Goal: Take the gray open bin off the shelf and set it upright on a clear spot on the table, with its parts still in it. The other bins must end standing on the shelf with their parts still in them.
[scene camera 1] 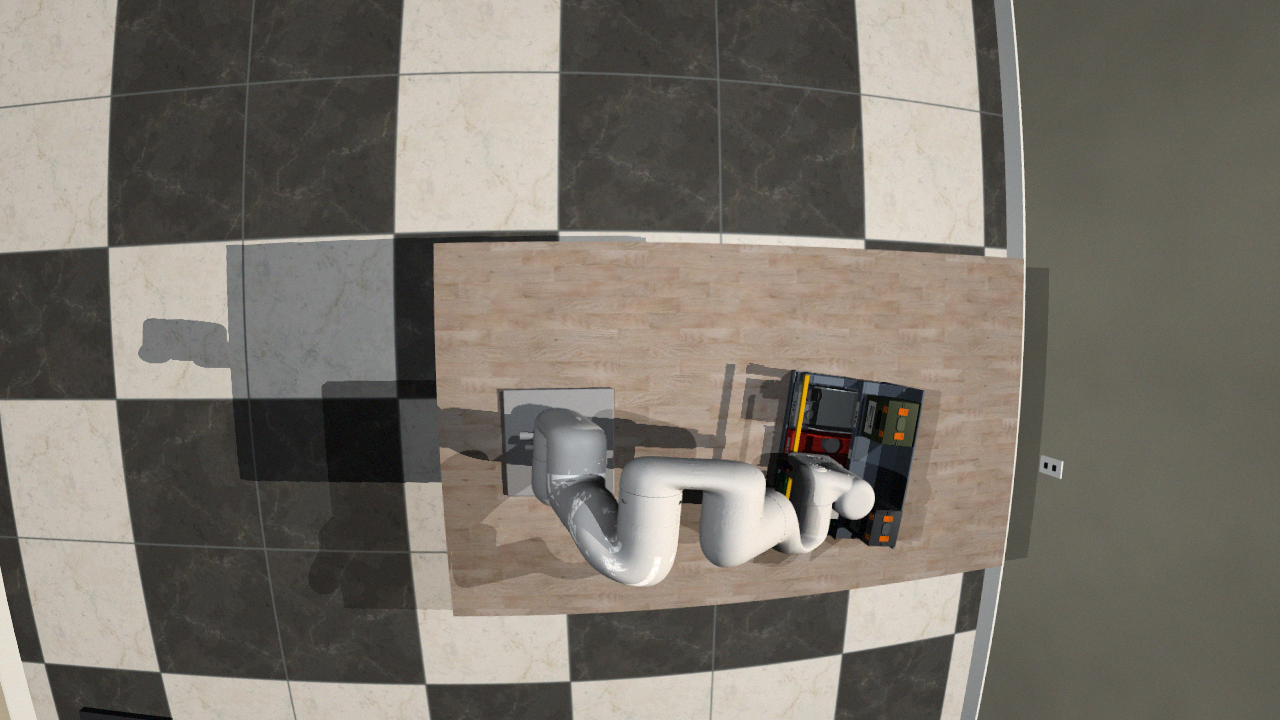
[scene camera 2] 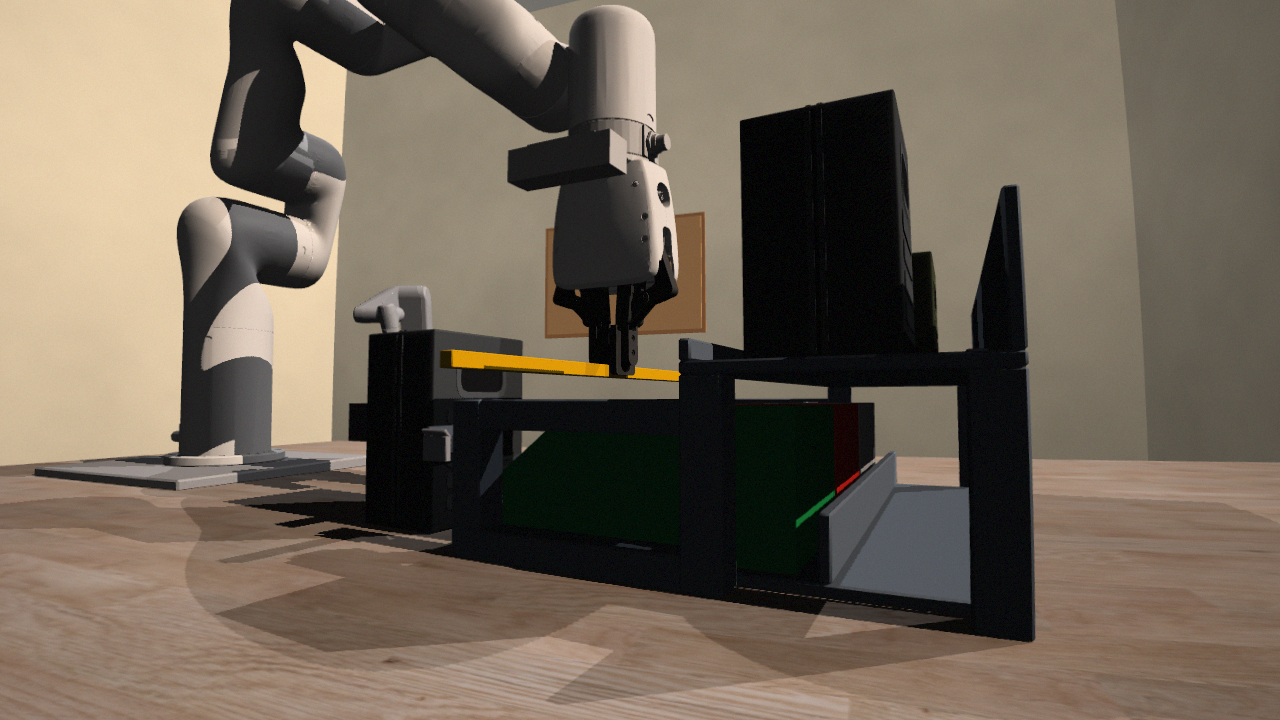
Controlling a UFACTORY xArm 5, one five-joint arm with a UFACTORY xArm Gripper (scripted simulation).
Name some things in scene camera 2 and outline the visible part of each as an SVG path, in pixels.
The gripper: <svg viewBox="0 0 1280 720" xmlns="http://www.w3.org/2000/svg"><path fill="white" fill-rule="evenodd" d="M627 153L629 159L627 159L627 174L560 186L553 238L553 276L556 284L553 302L558 306L574 310L582 319L584 326L589 327L589 363L610 365L610 373L613 375L629 376L635 374L635 365L638 362L638 328L643 325L644 318L656 304L669 300L678 294L676 284L678 278L678 248L673 204L666 171L662 167L650 162L647 158ZM617 294L616 325L611 325L609 295Z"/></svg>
A green bin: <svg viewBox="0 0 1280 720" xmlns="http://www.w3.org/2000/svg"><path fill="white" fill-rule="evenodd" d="M503 470L502 524L680 545L679 435L544 432ZM735 405L736 568L796 575L818 551L817 515L835 500L834 406Z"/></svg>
A yellow bar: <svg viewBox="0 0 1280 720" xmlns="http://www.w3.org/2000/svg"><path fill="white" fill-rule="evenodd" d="M440 351L440 368L669 382L679 382L679 376L681 375L678 371L635 367L634 375L613 375L610 373L610 365L461 350Z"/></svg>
A gray open bin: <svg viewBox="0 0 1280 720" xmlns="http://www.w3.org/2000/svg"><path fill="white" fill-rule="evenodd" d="M735 403L858 404L860 477L875 465L874 403Z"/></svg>
